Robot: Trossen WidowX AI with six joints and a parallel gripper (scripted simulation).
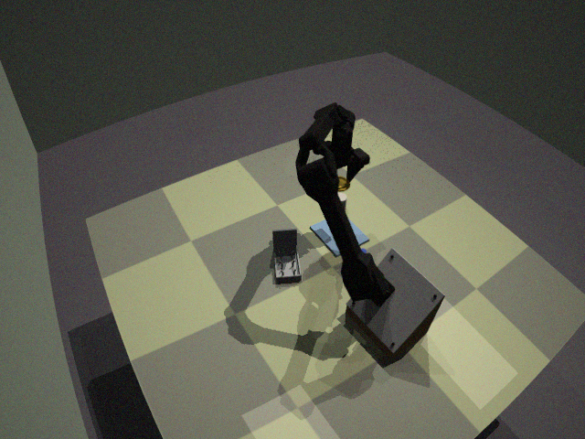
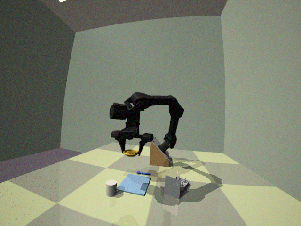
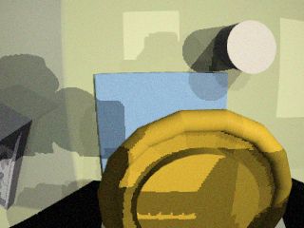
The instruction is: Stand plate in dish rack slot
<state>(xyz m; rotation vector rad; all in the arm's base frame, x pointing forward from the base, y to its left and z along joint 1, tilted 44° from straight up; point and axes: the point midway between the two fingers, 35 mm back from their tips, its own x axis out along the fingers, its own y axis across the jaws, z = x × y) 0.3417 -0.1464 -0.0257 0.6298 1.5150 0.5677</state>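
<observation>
Right now my gripper tip is 5 cm past the grey dish rack, 22 cm to the right of it and 14 cm above it. The rest, counted from my gripper tip: yellow plate 1 cm above; blue mat 4 cm behind, 1 cm to the left, 16 cm below; small blue spoon 15 cm behind, 3 cm to the left, 16 cm below.
</observation>
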